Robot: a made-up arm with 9 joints.
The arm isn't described. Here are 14 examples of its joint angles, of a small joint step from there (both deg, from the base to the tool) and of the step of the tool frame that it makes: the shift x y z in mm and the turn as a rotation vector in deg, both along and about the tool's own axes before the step.
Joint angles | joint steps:
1: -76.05 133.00 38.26 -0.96 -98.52 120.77 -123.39 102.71 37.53 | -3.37 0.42 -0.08 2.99 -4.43 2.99 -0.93 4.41 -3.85
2: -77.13 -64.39 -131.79 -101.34 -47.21 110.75 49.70 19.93 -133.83 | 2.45 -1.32 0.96 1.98 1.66 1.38 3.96 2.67 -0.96
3: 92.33 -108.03 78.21 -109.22 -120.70 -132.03 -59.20 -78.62 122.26 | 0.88 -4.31 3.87 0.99 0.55 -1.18 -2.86 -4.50 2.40
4: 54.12 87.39 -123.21 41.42 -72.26 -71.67 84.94 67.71 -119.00 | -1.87 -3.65 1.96 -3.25 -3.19 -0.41 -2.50 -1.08 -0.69
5: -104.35 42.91 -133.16 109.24 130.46 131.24 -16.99 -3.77 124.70 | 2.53 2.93 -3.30 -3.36 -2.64 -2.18 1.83 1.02 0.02
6: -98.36 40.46 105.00 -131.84 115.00 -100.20 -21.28 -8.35 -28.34 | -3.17 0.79 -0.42 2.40 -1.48 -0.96 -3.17 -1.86 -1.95
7: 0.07 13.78 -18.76 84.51 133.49 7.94 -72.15 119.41 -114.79 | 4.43 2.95 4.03 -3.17 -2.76 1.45 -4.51 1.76 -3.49
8: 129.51 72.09 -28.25 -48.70 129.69 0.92 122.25 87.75 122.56 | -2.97 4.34 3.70 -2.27 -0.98 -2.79 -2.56 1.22 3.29
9: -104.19 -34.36 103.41 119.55 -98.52 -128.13 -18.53 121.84 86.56 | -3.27 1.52 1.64 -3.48 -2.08 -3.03 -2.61 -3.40 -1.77
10: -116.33 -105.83 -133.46 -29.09 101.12 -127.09 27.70 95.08 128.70 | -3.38 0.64 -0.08 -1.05 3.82 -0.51 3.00 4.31 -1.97
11: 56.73 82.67 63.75 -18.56 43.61 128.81 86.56 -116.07 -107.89 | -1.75 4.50 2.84 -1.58 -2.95 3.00 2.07 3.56 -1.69
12: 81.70 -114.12 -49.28 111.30 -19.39 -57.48 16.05 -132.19 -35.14 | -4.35 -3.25 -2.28 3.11 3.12 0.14 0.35 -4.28 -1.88
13: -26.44 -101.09 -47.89 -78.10 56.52 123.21 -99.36 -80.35 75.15 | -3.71 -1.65 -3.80 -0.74 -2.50 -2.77 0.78 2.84 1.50
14: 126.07 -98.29 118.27 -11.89 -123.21 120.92 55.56 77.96 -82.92 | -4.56 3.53 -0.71 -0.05 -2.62 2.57 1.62 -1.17 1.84
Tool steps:
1: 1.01 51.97 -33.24 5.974 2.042 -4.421
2: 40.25 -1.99 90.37 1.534 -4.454 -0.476
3: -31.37 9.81 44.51 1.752 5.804 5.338
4: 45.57 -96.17 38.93 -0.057 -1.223 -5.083
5: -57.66 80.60 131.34 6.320 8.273 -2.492
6: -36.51 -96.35 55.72 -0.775 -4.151 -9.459
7: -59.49 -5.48 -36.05 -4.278 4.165 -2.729
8: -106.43 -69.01 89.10 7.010 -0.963 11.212
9: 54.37 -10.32 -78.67 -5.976 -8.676 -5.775
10: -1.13 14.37 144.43 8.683 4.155 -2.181
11: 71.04 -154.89 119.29 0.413 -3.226 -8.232
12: -64.97 28.88 -49.48 3.545 5.996 -1.830
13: 0.22 -0.30 -7.37 2.064 -1.861 7.373
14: 5.91 139.64 33.19 6.250 -3.021 7.733
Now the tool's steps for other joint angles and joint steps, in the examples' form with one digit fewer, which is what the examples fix.
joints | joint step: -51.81 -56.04 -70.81 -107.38 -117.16 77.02 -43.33 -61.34 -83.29 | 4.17 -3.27 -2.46 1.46 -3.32 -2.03 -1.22 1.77 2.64
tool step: 56.2 17.2 111.4 -0.56 -8.43 3.81
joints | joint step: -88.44 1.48 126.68 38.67 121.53 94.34 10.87 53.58 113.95 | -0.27 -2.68 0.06 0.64 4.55 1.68 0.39 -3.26 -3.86
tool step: -15.2 -11.5 10.2 -8.93 1.97 -3.83
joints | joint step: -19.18 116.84 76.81 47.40 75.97 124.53 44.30 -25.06 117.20 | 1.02 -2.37 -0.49 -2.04 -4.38 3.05 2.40 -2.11 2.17
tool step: 13.3 112.7 -1.1 -3.37 0.28 -3.19
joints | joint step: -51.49 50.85 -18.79 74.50 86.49 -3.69 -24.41 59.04 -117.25 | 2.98 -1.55 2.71 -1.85 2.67 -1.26 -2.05 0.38 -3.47
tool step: -6.2 -35.6 -29.1 -0.99 2.95 -5.74
